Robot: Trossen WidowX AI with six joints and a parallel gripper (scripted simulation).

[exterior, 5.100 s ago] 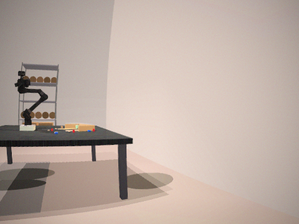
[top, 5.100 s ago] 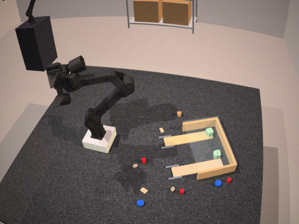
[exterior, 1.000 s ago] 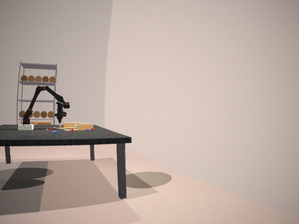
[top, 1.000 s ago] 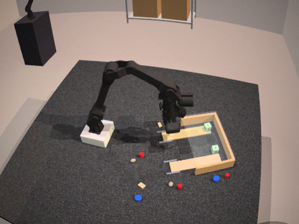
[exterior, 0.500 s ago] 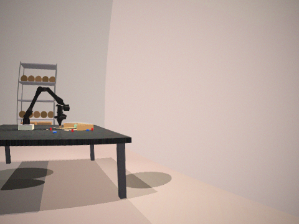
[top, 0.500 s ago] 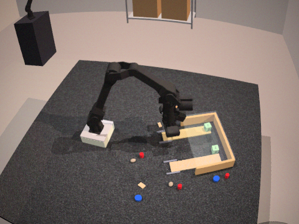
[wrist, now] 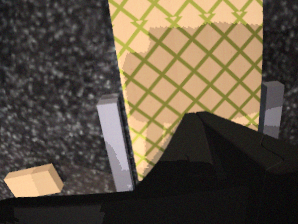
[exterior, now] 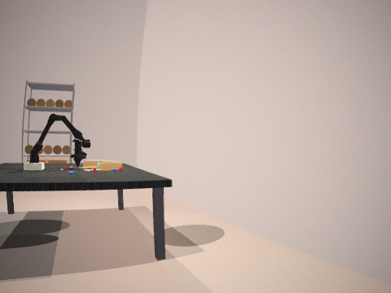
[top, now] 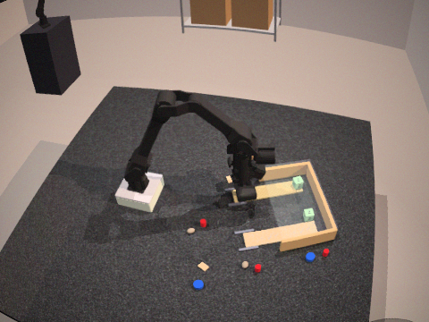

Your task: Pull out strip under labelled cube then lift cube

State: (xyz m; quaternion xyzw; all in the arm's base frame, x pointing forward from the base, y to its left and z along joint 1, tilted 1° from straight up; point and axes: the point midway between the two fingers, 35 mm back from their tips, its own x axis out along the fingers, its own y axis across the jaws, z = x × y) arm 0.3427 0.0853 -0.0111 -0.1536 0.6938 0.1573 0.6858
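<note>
Now: the cross-hatched strip 90 mm ahead of my gripper tip and 40 mm to the left of it.
</note>
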